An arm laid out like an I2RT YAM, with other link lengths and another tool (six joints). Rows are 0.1 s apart.
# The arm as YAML. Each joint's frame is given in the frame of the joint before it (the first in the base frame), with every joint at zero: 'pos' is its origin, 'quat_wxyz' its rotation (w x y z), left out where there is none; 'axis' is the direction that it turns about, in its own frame. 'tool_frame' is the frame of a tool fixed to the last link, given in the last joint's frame.
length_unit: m
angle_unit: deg
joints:
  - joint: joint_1
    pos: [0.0, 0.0, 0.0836]
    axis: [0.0, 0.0, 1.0]
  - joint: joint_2
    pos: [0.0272, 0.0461, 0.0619]
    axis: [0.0, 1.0, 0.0]
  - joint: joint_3
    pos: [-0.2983, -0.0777, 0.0]
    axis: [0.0, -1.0, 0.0]
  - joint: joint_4
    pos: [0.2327, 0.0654, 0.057]
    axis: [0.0, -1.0, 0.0]
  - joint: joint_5
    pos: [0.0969, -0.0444, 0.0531]
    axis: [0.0, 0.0, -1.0]
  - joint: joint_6
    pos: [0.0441, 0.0, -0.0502]
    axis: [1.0, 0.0, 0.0]
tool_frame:
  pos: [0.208, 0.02, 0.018]
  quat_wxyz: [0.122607, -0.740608, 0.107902, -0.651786]
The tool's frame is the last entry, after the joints.
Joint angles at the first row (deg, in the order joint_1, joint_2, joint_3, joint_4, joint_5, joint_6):
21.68 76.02 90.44 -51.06 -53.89 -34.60
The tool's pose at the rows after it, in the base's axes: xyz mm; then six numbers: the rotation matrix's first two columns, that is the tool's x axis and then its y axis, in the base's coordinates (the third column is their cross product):
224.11, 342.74, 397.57, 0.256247, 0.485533, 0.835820, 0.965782, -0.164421, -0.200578
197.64, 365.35, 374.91, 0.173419, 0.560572, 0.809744, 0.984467, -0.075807, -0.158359
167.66, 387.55, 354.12, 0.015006, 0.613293, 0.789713, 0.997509, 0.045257, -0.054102
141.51, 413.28, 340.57, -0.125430, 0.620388, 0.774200, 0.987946, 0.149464, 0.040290
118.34, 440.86, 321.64, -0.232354, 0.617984, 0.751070, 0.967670, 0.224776, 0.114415
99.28, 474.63, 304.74, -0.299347, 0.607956, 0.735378, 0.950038, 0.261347, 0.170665
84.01, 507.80, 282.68, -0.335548, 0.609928, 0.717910, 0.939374, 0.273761, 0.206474
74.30, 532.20, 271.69, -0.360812, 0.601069, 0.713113, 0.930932, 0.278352, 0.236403
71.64, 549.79, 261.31, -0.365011, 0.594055, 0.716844, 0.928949, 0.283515, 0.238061
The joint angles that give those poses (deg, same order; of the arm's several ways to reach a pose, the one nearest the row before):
27.13 76.90 89.91 -52.82 -51.25 -39.18
33.63 78.92 90.61 -54.84 -48.01 -43.40
40.83 80.33 90.62 -54.93 -43.97 -49.64
47.95 81.56 89.83 -51.87 -40.01 -52.99
54.90 83.05 87.73 -47.03 -35.36 -54.49
61.58 85.33 85.61 -40.36 -30.09 -53.53
67.21 88.58 83.76 -33.94 -24.81 -51.95
70.56 91.22 83.23 -29.37 -21.63 -51.15
71.63 93.95 83.15 -26.02 -21.18 -50.63

